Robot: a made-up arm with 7 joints. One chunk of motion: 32 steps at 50 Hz.
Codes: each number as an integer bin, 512 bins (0 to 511) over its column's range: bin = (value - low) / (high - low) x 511, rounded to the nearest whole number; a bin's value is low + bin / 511 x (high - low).
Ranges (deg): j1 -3..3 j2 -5..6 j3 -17..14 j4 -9..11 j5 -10..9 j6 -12..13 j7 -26..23
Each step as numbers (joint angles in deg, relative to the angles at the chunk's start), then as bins.
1 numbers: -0.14 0.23 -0.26 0.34 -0.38 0.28 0.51
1 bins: 244 243 276 239 259 251 276
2 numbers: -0.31 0.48 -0.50 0.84 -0.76 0.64 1.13
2 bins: 229 255 272 251 249 258 283
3 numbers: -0.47 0.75 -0.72 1.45 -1.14 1.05 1.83
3 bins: 215 267 268 267 238 267 290
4 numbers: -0.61 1.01 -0.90 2.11 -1.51 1.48 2.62
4 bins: 204 279 265 284 228 276 298
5 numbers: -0.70 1.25 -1.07 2.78 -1.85 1.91 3.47
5 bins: 196 290 263 301 219 284 307
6 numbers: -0.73 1.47 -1.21 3.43 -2.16 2.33 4.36
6 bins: 193 301 260 318 211 293 317
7 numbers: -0.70 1.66 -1.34 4.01 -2.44 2.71 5.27
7 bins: 196 309 258 332 203 301 326
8 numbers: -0.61 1.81 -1.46 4.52 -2.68 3.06 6.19
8 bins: 204 316 256 345 197 308 336
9 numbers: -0.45 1.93 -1.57 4.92 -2.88 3.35 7.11
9 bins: 217 322 254 356 191 314 345
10 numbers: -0.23 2.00 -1.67 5.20 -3.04 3.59 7.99
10 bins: 236 325 253 363 187 319 354
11 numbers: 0.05 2.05 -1.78 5.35 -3.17 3.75 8.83
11 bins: 260 328 251 367 184 322 363
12 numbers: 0.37 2.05 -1.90 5.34 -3.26 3.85 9.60
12 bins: 287 328 249 366 181 324 371
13 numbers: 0.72 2.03 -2.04 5.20 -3.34 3.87 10.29
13 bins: 317 327 247 363 179 324 378
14 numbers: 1.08 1.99 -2.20 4.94 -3.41 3.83 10.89
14 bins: 347 325 244 356 177 324 385
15 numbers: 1.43 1.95 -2.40 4.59 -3.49 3.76 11.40
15 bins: 377 323 241 347 175 322 390
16 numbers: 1.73 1.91 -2.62 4.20 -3.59 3.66 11.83
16 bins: 403 321 237 337 172 320 395
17 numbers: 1.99 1.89 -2.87 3.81 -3.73 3.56 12.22
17 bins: 425 320 233 327 169 318 399
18 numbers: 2.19 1.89 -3.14 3.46 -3.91 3.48 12.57
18 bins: 442 320 228 318 164 316 402
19 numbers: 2.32 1.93 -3.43 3.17 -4.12 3.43 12.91
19 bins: 453 322 224 311 158 315 406
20 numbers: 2.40 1.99 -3.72 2.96 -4.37 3.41 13.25
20 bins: 460 325 219 306 151 315 409
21 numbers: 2.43 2.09 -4.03 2.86 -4.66 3.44 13.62
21 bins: 462 329 214 303 144 316 413
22 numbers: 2.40 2.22 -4.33 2.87 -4.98 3.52 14.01
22 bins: 460 335 209 303 135 317 417
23 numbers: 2.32 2.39 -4.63 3.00 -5.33 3.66 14.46
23 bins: 453 343 204 307 126 320 422
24 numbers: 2.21 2.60 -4.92 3.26 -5.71 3.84 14.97
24 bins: 444 353 199 313 115 324 427
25 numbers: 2.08 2.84 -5.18 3.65 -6.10 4.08 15.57
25 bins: 433 364 195 323 105 329 434
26 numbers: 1.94 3.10 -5.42 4.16 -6.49 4.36 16.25
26 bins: 421 376 191 336 94 334 441
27 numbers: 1.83 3.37 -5.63 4.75 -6.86 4.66 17.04
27 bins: 411 389 187 351 84 341 449
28 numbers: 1.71 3.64 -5.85 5.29 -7.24 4.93 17.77
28 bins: 401 401 184 365 74 346 456
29 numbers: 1.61 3.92 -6.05 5.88 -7.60 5.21 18.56
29 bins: 393 414 180 380 65 352 465
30 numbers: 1.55 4.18 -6.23 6.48 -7.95 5.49 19.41
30 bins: 388 426 178 396 55 357 474
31 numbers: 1.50 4.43 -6.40 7.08 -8.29 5.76 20.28
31 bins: 383 438 175 411 46 363 483
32 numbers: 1.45 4.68 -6.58 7.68 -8.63 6.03 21.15
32 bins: 379 450 172 426 37 369 492
